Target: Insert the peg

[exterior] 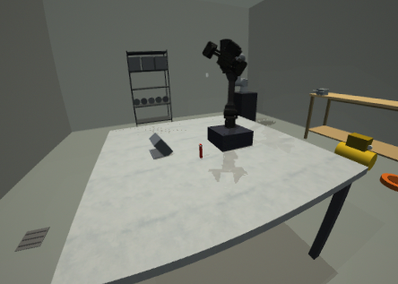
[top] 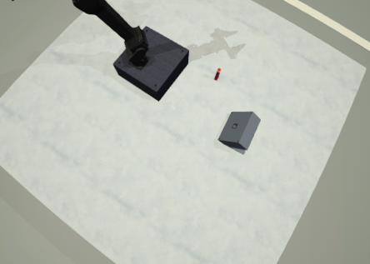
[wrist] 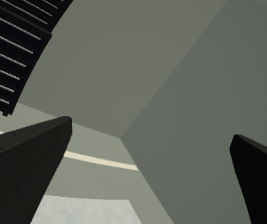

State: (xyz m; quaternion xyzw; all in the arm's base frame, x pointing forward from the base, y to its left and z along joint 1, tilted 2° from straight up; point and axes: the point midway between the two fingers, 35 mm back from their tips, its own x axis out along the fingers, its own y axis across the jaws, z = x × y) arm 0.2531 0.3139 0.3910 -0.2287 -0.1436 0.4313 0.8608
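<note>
Now: the red square-sided peg 20 mm ahead of my gripper tip, 190 mm to the right of it and 450 mm below it. Also, from my gripper tip: sloped panel: 210 mm ahead, 350 mm to the right, 450 mm below.
</note>
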